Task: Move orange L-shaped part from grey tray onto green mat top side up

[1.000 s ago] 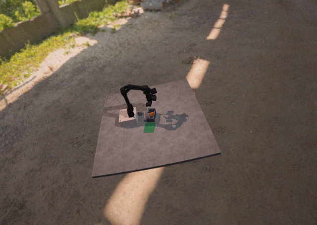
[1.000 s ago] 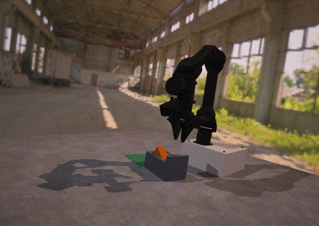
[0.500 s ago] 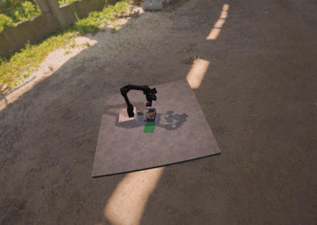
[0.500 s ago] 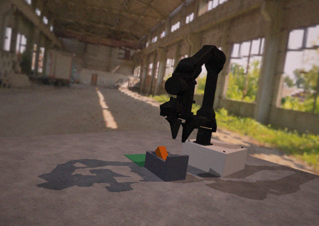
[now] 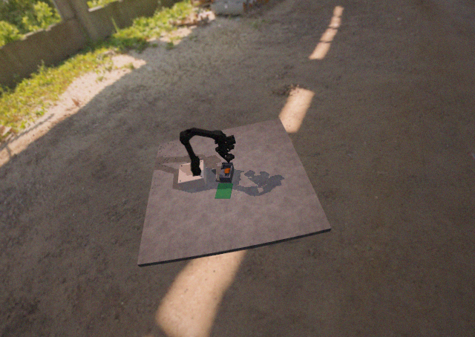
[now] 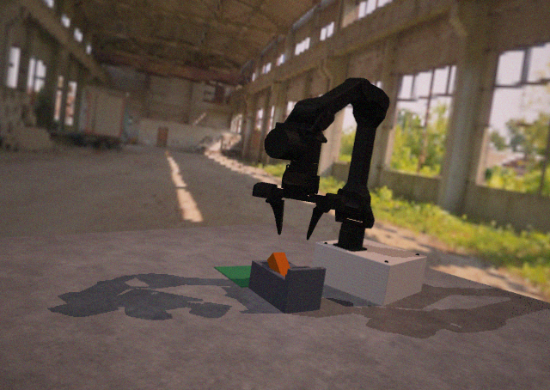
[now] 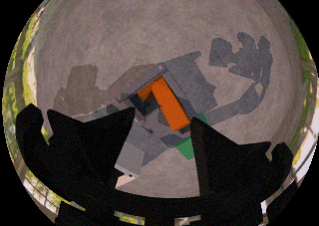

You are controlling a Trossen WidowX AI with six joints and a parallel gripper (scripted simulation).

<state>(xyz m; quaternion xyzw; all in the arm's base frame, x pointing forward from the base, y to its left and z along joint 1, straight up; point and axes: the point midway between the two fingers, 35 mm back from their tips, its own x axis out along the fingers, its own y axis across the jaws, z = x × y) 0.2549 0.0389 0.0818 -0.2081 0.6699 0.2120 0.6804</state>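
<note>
The orange L-shaped part is 20 mm behind my gripper tip and 100 mm below it. Round my gripper tip: green mat 50 mm behind, 180 mm to the right, 160 mm below.
</note>
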